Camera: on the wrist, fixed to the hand. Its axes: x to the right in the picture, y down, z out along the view.
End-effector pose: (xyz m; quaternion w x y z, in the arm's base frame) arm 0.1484 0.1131 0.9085 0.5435 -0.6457 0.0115 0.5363
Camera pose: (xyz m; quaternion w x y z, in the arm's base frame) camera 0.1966 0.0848 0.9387 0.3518 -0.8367 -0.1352 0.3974
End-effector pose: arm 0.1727 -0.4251 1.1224 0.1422 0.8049 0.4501 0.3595
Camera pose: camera 0.1094 -0.4225 1.1274 0.3528 0.6432 0.3872 0.5585
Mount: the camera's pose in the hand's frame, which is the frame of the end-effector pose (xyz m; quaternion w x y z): -0.0169 -0.0381 -0.0480 0.9430 -0.3047 0.1146 -0.0696
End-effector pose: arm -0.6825 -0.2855 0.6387 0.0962 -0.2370 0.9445 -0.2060
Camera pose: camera -0.6657 -0.2914 0.6997 0.1041 0.2949 -0.9480 -0.0597
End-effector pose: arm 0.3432 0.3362 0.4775 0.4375 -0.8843 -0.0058 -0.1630
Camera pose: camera 0.3078 0.3247 0.5290 0.1324 -0.9481 0.0328 -0.2873
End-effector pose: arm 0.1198 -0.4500 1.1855 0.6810 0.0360 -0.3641 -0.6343
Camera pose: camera 0.1151 -0.4621 1.1233 0.6507 -0.0755 -0.0695 -0.7523
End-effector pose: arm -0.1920 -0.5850 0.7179 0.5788 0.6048 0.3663 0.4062
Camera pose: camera -0.2417 -0.5788 0.6787 0.7164 0.3219 0.3301 0.5237
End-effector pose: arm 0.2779 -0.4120 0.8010 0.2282 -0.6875 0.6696 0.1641
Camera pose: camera 0.3112 -0.4233 0.8540 0.0596 0.7832 -0.5597 -0.2641
